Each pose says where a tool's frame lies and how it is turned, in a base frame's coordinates. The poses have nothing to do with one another.
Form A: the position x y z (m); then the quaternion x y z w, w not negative.
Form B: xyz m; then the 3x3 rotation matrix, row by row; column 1 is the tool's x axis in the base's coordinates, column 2 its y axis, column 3 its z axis. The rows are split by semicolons. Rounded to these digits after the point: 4 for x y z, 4 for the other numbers.
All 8 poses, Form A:
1: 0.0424, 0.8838, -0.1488, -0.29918, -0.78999, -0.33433, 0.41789
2: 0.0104, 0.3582, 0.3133, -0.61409, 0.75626, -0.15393, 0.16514
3: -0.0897, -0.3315, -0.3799, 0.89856, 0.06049, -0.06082, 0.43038
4: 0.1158, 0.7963, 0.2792, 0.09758, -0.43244, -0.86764, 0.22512
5: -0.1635, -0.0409, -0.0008, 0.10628, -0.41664, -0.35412, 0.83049
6: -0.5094, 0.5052, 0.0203, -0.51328, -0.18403, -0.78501, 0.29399
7: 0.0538, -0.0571, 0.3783, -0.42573, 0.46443, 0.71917, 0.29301
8: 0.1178, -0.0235, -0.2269, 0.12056, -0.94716, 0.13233, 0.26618
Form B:
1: 0.0424, 0.8838, -0.1488; -0.4717, 0.7521, -0.4602; 0.1933, 0.5974, 0.7783; 0.8603, 0.2782, -0.4272
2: 0.0104, 0.3582, 0.3133; -0.1912, -0.8780, 0.4388; -0.9797, 0.1984, -0.0300; -0.0607, -0.4356, -0.8981
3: -0.0897, -0.3315, -0.3799; 0.9853, 0.1611, -0.0572; 0.0564, -0.6222, -0.7808; -0.1614, 0.7661, -0.6221
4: 0.1158, 0.7963, 0.2792; -0.8796, 0.3062, -0.3640; -0.4750, -0.5246, 0.7065; 0.0254, 0.7943, 0.6069
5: -0.1635, -0.0409, -0.0008; 0.4020, 0.4996, -0.7673; -0.6767, 0.7266, 0.1186; 0.6168, 0.4716, 0.6302
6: -0.5094, 0.5052, 0.0203; -0.3002, 0.6505, 0.6977; -0.2727, -0.7594, 0.5907; 0.9141, -0.0129, 0.4053
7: 0.0538, -0.0571, 0.3783; -0.4658, -0.8169, -0.3402; 0.0260, -0.3969, 0.9175; -0.8845, 0.4185, 0.2061
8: 0.1178, -0.0235, -0.2269; -0.8292, -0.2988, -0.4723; -0.1579, 0.9359, -0.3149; 0.5361, -0.1865, -0.8233
